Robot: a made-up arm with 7 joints.
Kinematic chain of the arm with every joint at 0, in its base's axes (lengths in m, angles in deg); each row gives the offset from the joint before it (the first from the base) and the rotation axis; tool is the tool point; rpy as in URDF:
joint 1: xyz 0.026 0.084 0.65 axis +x
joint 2: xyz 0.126 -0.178 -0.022 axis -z
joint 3: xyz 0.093 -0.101 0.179 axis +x
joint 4: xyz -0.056 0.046 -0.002 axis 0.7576 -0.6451 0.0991
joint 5: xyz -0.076 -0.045 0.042 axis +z
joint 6: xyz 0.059 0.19 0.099 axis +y
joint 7: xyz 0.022 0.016 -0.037 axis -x
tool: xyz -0.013 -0.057 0.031 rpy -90 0 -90
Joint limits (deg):
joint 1: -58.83..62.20
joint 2: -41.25..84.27
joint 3: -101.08..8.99
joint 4: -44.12..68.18
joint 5: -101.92..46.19
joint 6: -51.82..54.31
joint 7: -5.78..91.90
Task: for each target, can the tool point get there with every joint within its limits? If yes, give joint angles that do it. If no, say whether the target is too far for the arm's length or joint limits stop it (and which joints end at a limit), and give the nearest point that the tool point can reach.
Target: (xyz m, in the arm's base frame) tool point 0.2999 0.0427 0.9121
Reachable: yes | joints -34.18 52.14 -56.29 18.18 -37.02 -17.44 63.82
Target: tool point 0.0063 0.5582 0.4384
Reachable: no: joint limits stop it (at a limit: joint 1, joint 3, joint 5, joint 7) | nearest point 0.0891 0.3128 0.6913 | short by 0.362 m
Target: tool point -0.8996 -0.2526 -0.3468
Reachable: no: too far | nearest point -0.1056 -0.2378 0.3801 | short by 1.077 m
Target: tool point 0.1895 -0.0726 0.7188
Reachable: yes | joints 25.78 16.81 -90.73 39.03 -31.27 -43.29 23.02
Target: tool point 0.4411 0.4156 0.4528
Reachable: no: joint limits stop it (at a limit: joint 1, joint 2, joint 4, joint 7) | nearest point 0.3083 0.1088 0.4605 | short by 0.334 m
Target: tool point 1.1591 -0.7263 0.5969
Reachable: no: too far | nearest point 0.4433 -0.3139 0.6239 | short by 0.827 m
